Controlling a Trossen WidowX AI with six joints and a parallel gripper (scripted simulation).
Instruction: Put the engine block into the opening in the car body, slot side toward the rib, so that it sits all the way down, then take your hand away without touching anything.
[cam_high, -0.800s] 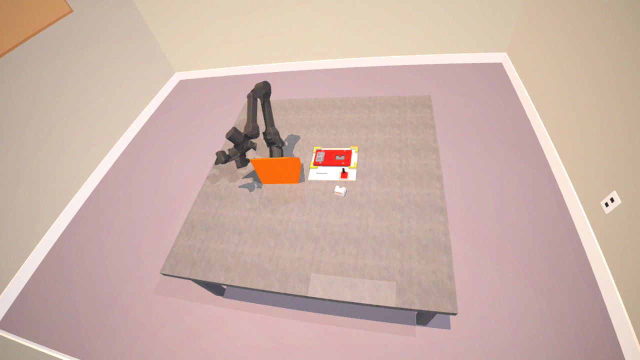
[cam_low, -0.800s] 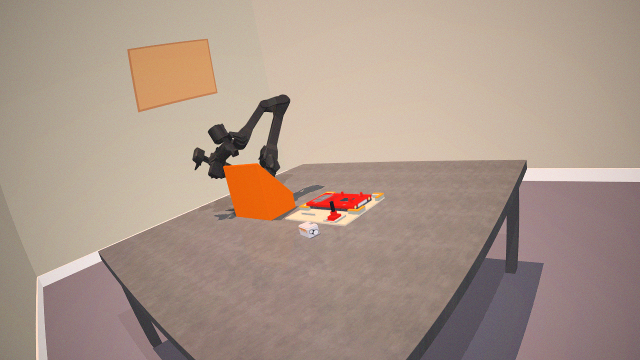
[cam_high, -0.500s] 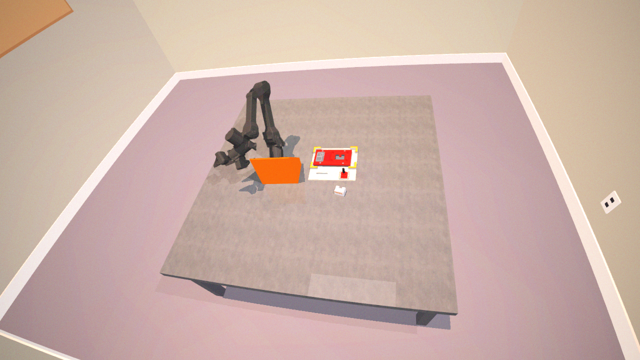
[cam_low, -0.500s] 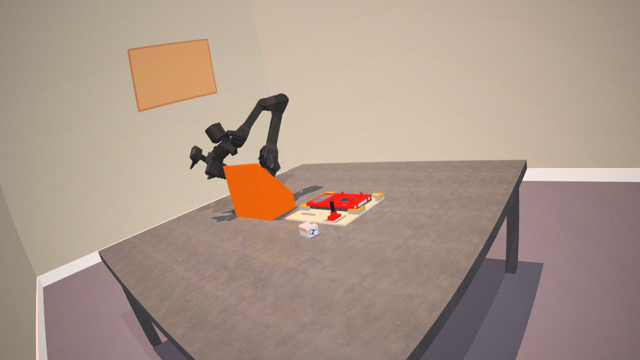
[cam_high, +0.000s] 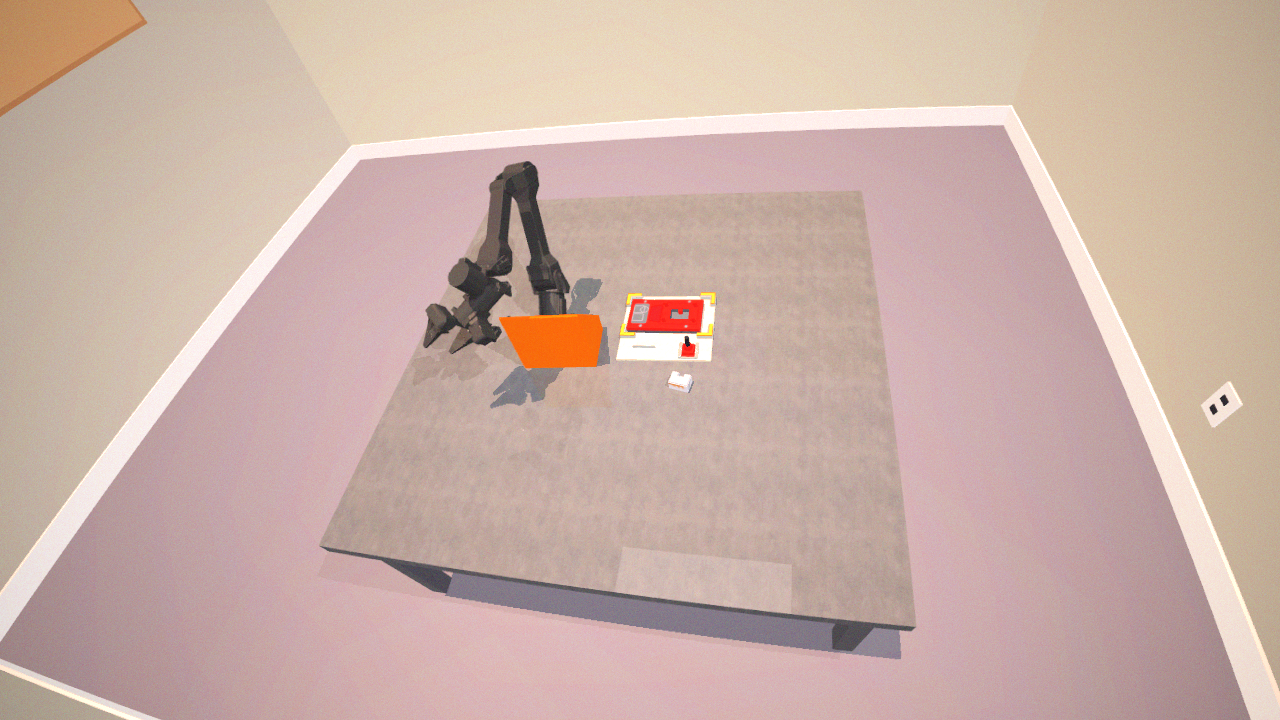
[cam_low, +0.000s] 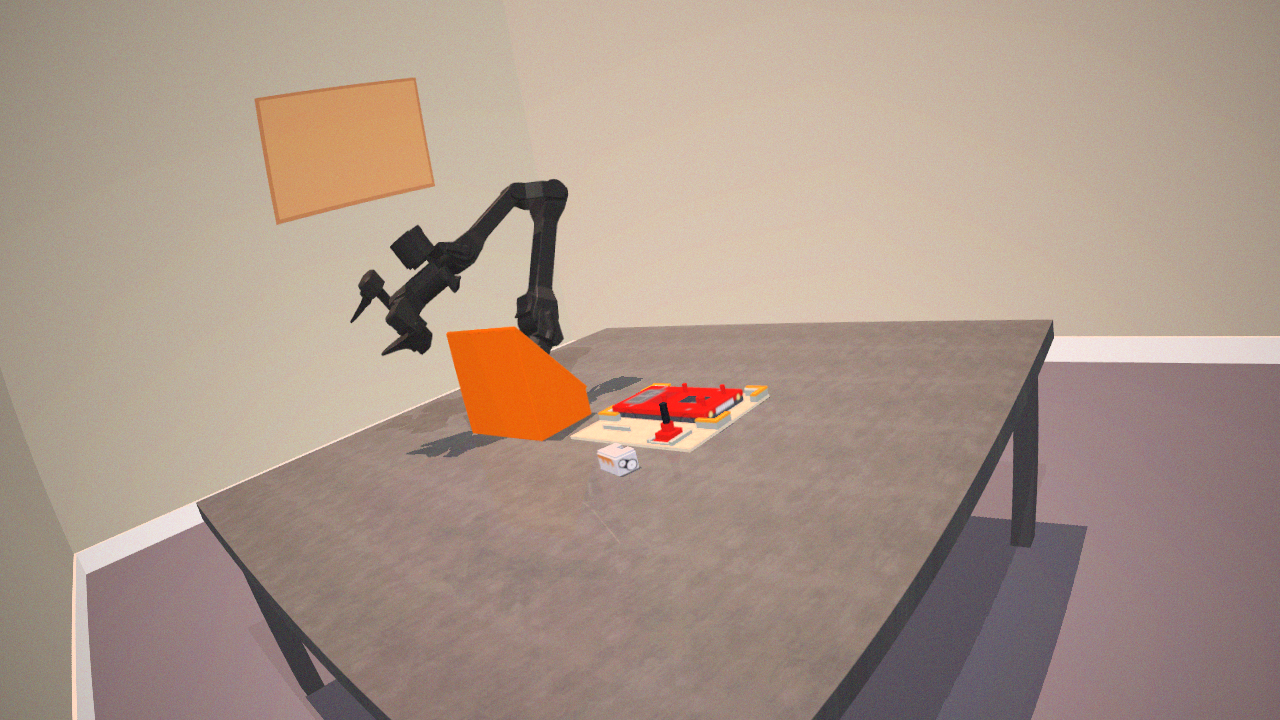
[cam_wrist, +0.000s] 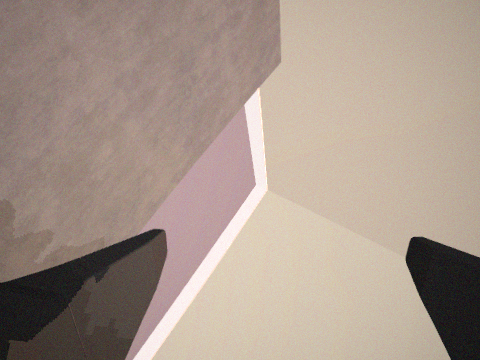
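My gripper tip is 53 cm short of the engine block, 21 cm above it and 12 cm to the right of it. The rest, counted from my gripper tip: pale plate 47 cm ahead, 31 cm to the left, 22 cm below.
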